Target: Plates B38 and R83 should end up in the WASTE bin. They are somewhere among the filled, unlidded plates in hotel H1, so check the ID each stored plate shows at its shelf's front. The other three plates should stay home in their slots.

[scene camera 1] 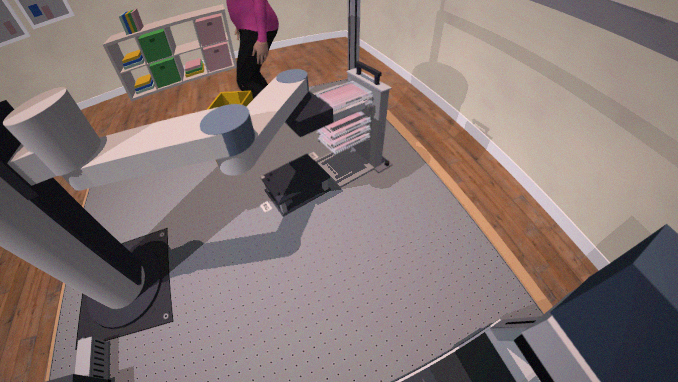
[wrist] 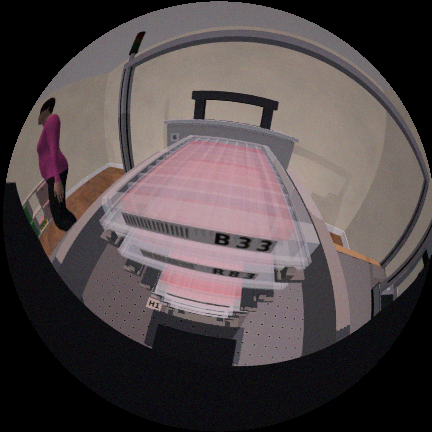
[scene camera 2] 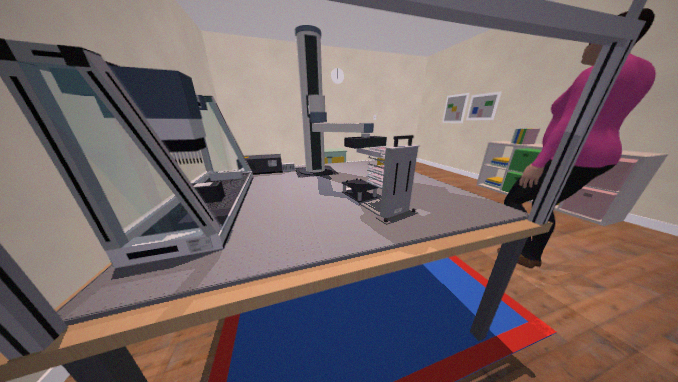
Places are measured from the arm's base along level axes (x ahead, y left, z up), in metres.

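Pixels of known places: gripper, between the fingertips: (scene camera 1: 350, 96) (wrist: 222, 167); arm's base, origin of its link: (scene camera 1: 126, 286) (scene camera 2: 315, 172).
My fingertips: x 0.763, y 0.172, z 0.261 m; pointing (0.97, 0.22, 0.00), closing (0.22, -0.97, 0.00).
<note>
Ahead of a thing's pixels: the offset from my fingertips to its top centre. "spot": to the spot under its first point.
Hotel H1 (scene camera 1: 380, 125) (scene camera 2: 399, 185) (wrist: 230, 127) is an upright grey rack with pink-filled plates. Plate B33 {0.021 m back, 0.004 m right, 0.018 m up} (scene camera 1: 345, 91) (wrist: 244, 243) is on top, its label facing the wrist camera. Plate R83 (scene camera 1: 352, 104) (wrist: 235, 273) is close below it, partly covered by B33 in the wrist view. My gripper (scene camera 1: 345, 100) (scene camera 2: 377, 150) (wrist: 222, 167) is at the hotel's upper part, its fingers along both sides, shut on plate R83. Several lower plates {0.021 m back, 0.004 m right, 0.067 m down} (scene camera 1: 345, 131) (wrist: 202, 287) are stacked beneath; their IDs, B38 included, cannot be read. A yellow open bin {0.328 m back, 0.220 m left, 0.048 m down} (scene camera 1: 230, 99) is behind the arm, no label readable.
A black raised stand (scene camera 1: 300, 180) (scene camera 2: 360, 187) is in front of the hotel. A black handle {spot: 0.053 m ahead, 0.001 m right, 0.062 m up} (scene camera 1: 369, 72) (scene camera 2: 404, 137) (wrist: 235, 96) tops the hotel. A large enclosed machine (scene camera 1: 625, 300) (scene camera 2: 155, 102) stands at the table's other end. A person (scene camera 1: 252, 20) (scene camera 2: 600, 115) (wrist: 52, 145) stands beyond the table.
</note>
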